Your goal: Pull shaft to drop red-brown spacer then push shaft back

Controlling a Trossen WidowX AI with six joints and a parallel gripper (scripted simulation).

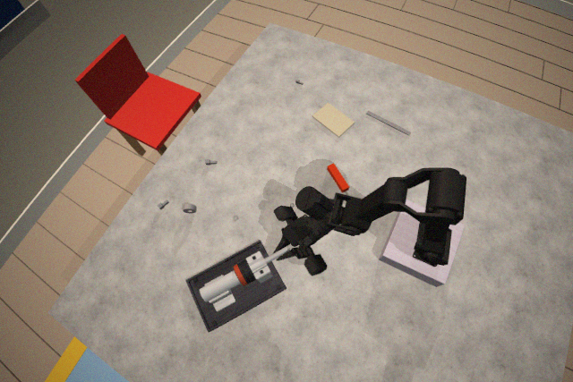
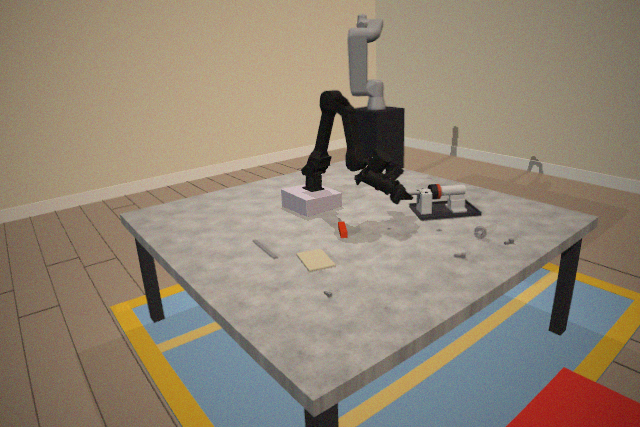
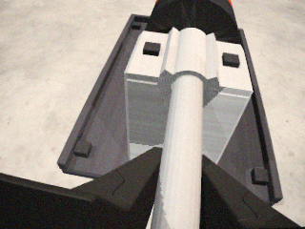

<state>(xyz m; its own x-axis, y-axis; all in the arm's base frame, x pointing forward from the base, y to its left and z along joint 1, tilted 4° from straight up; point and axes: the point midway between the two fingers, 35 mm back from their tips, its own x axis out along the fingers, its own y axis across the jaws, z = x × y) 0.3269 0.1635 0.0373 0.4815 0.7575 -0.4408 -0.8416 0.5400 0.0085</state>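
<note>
My gripper tip is 3 cm to the right of the shaft, 2 cm below it and 2 cm short of it. From my gripper tip the other things lie so: grey ring 30 cm ahead, 4 cm below, 1 cm to the right; red-brown spacer 8 cm to the left, 5 cm ahead, 2 cm above; red-handled screwdriver 27 cm to the right, 8 cm behind, 6 cm below.
</note>
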